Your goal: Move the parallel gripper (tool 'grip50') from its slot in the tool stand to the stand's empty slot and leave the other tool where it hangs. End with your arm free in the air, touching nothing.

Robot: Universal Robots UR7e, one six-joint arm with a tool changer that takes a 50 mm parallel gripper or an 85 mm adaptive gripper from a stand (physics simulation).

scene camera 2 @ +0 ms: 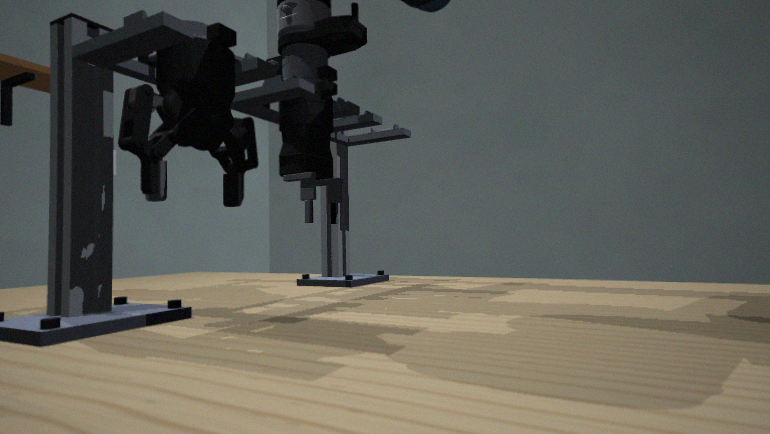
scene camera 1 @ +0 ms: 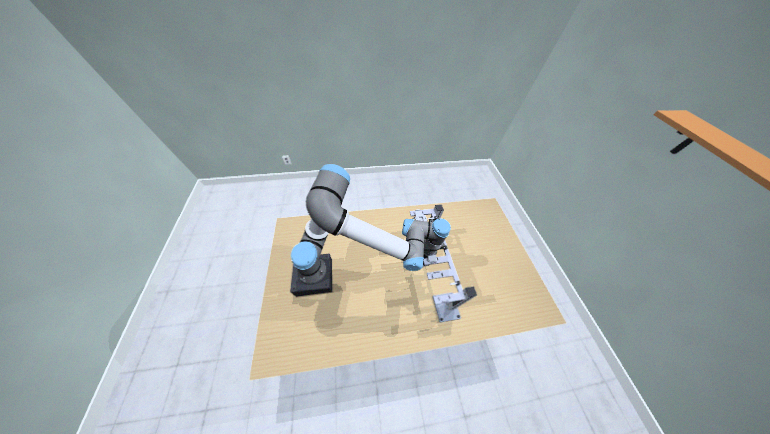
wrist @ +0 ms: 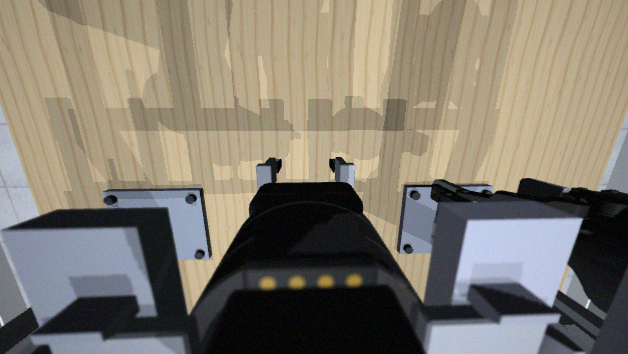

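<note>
The parallel gripper hangs upright in the middle slot of the tool stand. Its two fingers are apart with nothing between them, so it is open. The arm's wrist and coupling are down on its top, and no gap shows between them in scene camera 2. The black adaptive gripper hangs in the neighbouring slot, to the right in the wrist view. The empty slot lies on the other side, between the outer prongs. In scene camera 1 the wrist hides the parallel gripper.
The stand's posts rise from bolted base plates on the wooden table. Stand prongs flank the parallel gripper closely on both sides in the wrist view. The arm's base is at the table's left. An orange shelf is on the right wall.
</note>
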